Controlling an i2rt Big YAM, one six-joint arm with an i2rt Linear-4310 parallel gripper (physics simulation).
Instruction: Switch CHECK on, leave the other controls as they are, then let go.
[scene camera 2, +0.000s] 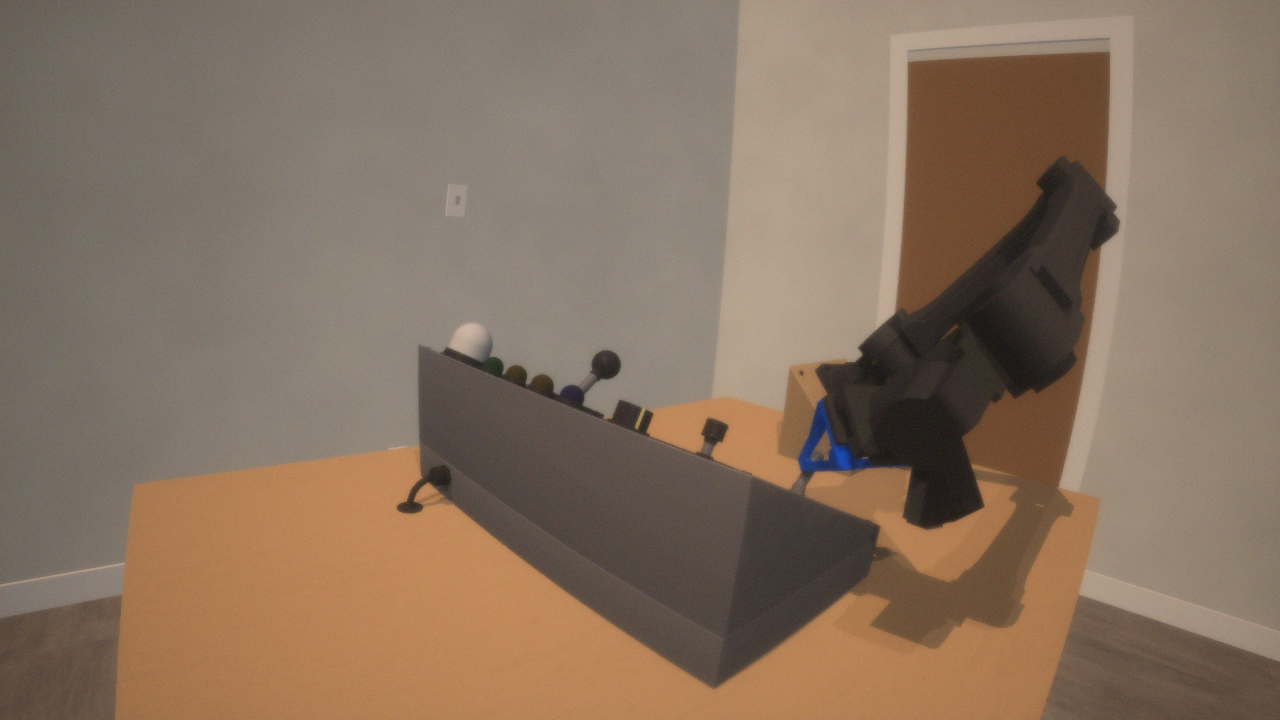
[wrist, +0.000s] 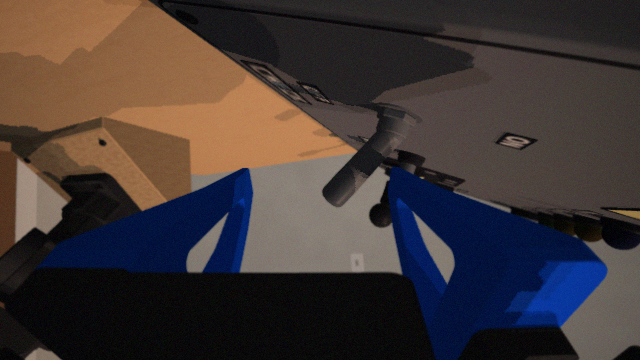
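Seen in the pictures: gripper, between the fingertips: (scene camera 2: 824, 464) (wrist: 320, 179); arm's base, origin of its link: (wrist: 113, 204).
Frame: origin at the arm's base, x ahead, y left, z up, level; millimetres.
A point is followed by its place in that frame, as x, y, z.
The CHECK switch is a grey metal toggle lever (scene camera 2: 799, 484) {421, 215, 8} (wrist: 367, 159) {407, 218, 16} near the end of the dark sloped console (scene camera 2: 581, 474) {614, 137, 30} (wrist: 565, 110) {461, 258, 16}. In the wrist view its tip leans to the lower left, away from the ON label (wrist: 516, 141) {463, 219, 16} and towards the side of the OFF label (wrist: 315, 92) {385, 214, -19}. The CHECK label (wrist: 276, 80) {368, 218, -27} lies in shadow beside OFF. My gripper (scene camera 2: 805, 467) {385, 217, 22} (wrist: 320, 179) {385, 217, 22} is open, with its blue fingers apart and nothing held. In the wrist view the lever's tip shows between the fingertips, nearer the right one. Contact cannot be told.
Other controls stand farther along the console: a black-capped lever (scene camera 2: 713, 431) {426, 100, 31}, a black knob (scene camera 2: 631, 416) {447, -11, 21}, a ball-topped lever (scene camera 2: 605, 364) {396, -136, 55} (wrist: 381, 215) {386, -131, 50}, small coloured domes (scene camera 2: 542, 385) {589, 27, 77} and a white dome (scene camera 2: 470, 342) {601, -122, 95}. A wooden block (scene camera 2: 799, 413) {101, -18, -18} (wrist: 150, 155) {98, 26, -58} stands behind the gripper on the table (scene camera 2: 295, 573) {843, -4, -95}.
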